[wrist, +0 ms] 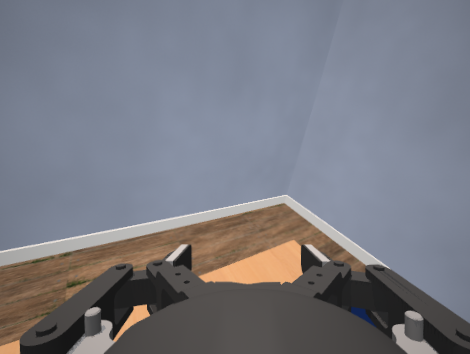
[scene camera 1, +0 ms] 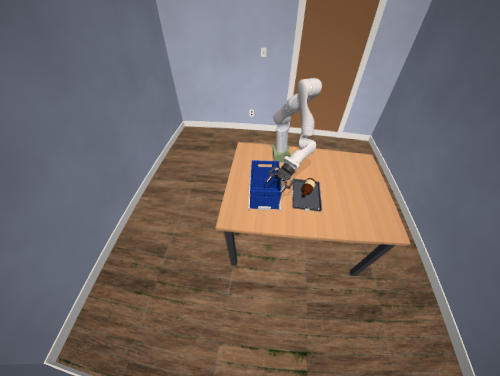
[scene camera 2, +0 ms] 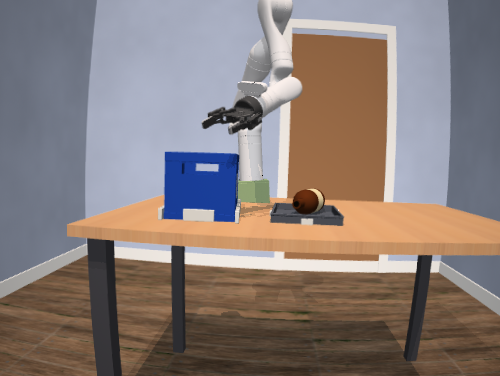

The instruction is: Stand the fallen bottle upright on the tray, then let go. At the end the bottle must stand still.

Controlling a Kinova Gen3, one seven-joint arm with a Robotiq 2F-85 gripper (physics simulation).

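Frame: origin at the arm's base, x ahead, y left, z up, level; millimetres.
Where they show: gripper, fingertip midpoint: (wrist: pixel 245 257) (scene camera 1: pixel 273 187) (scene camera 2: pixel 215 128); arm's base, link origin: (scene camera 1: pixel 281 149) (scene camera 2: pixel 251 180).
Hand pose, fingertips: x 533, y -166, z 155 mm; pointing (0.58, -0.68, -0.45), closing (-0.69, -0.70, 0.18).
Observation:
Things, the pixels of their top centre, and the offset from my fingertips. Level surfaces: height alone.
- brown bottle, top centre: (scene camera 2: pixel 306 189) (scene camera 1: pixel 308 184) dx -139, dy +280, dz -157 mm
- dark grey tray, top centre: (scene camera 2: pixel 305 208) (scene camera 1: pixel 307 193) dx -112, dy +273, dz -211 mm
- tall blue crate, top centre: (scene camera 2: pixel 206 153) (scene camera 1: pixel 265 174) dx -160, dy -19, dz -61 mm
- table, surface height: dz -237 mm
The brown bottle (scene camera 1: pixel 308 187) (scene camera 2: pixel 308 201) with a cream band lies on its side on the dark grey tray (scene camera 1: pixel 313 206) (scene camera 2: pixel 327 220). Its neck points to the front and a little to the left in the scene views. My gripper (scene camera 1: pixel 276 185) (scene camera 2: pixel 219 126) (wrist: pixel 245 257) is open, with nothing between its fingers. It hangs to the left of the bottle and well above it, over the blue crate, with its fingers pointing away from the bottle. The bottle and the tray do not show in the wrist view.
A tall blue crate (scene camera 1: pixel 265 201) (scene camera 2: pixel 200 192) with inner compartments stands on the table (scene camera 1: pixel 350 210) (scene camera 2: pixel 400 225), left of the tray, with a narrow gap between them. The green base block (scene camera 1: pixel 281 153) (scene camera 2: pixel 254 191) of the arm stands behind them at the table's back.

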